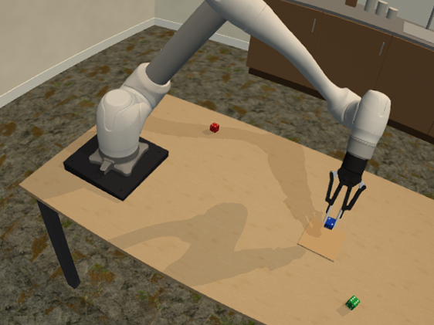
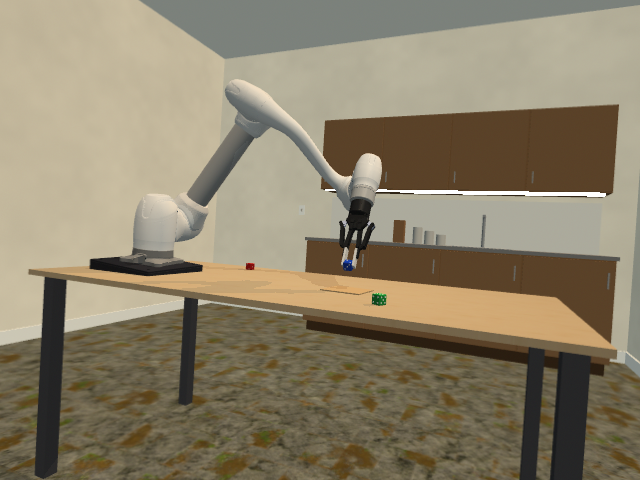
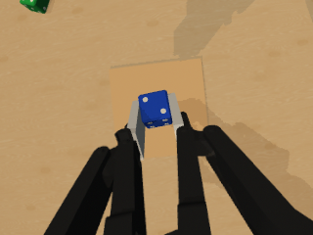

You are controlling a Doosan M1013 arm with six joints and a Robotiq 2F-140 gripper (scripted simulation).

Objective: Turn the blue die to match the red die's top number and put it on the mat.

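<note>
The blue die is 2 cm below my hand and 1 cm to the right of it. Round my hand: green die: 25 cm to the right, 13 cm ahead, 10 cm below; then red die: 54 cm behind, 42 cm to the left, 10 cm below; then mat: 11 cm below, 1 cm to the right.
</note>
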